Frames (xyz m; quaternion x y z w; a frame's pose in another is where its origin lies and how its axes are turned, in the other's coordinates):
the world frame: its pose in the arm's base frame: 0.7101 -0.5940 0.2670 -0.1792 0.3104 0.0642 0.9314
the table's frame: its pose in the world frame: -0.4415 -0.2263 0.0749 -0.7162 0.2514 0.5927 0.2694
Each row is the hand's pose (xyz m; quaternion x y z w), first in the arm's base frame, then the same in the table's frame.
Working: the arm's base frame: its pose in the table's frame: 0.4038 -0.7305 0.7370 0.5475 -0.3780 -0.7466 0.0065

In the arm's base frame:
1: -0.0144 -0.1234 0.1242 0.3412 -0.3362 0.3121 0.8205
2: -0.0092 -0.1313 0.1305 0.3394 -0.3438 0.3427 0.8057
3: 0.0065 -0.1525 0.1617 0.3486 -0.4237 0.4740 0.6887
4: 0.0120 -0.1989 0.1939 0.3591 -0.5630 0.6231 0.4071
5: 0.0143 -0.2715 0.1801 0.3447 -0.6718 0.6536 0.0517
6: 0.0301 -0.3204 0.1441 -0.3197 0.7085 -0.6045 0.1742
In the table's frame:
1: 0.3574 -0.5670 0.6924 -0.0825 0.7379 0.6656 0.0756
2: 0.3533 -0.5601 0.6844 -0.0571 0.7478 0.6592 0.0547
3: 0.3299 -0.5342 0.6631 -0.1162 -0.7828 -0.6113 0.0073
4: 0.3200 -0.4854 0.6358 -0.4306 -0.7668 -0.4724 0.0584
5: 0.3598 -0.4423 0.5909 -0.7180 -0.6391 -0.2719 0.0456
6: 0.4028 -0.4341 0.5459 -0.8507 -0.5084 -0.1331 0.0073

